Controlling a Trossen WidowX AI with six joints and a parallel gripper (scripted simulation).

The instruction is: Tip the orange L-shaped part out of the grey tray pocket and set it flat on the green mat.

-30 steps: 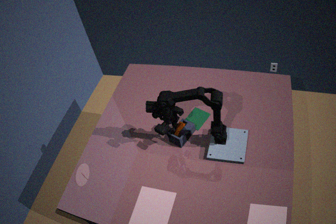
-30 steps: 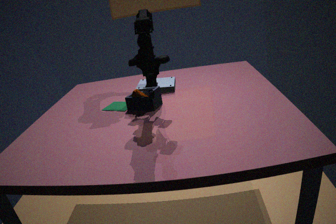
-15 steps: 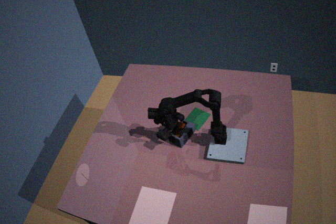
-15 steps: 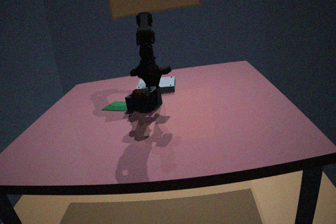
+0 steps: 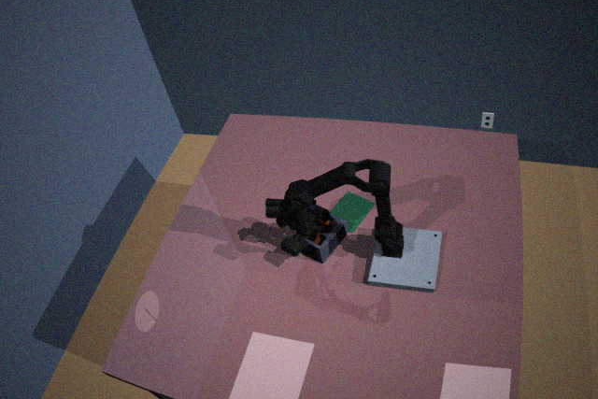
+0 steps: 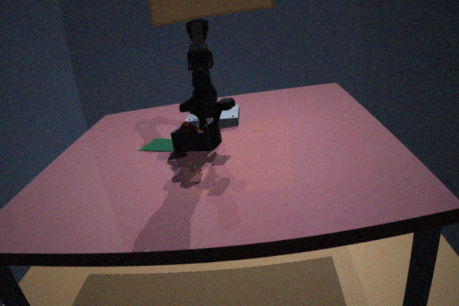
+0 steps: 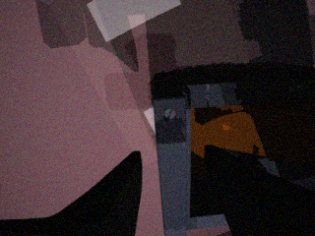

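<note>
My gripper tip is now 4 cm to the left of the orange L-shaped part, 2 cm past it and 2 cm above it. Also, from my gripper tip: green mat (20 cm to the right, 9 cm behind, 8 cm below).
</note>
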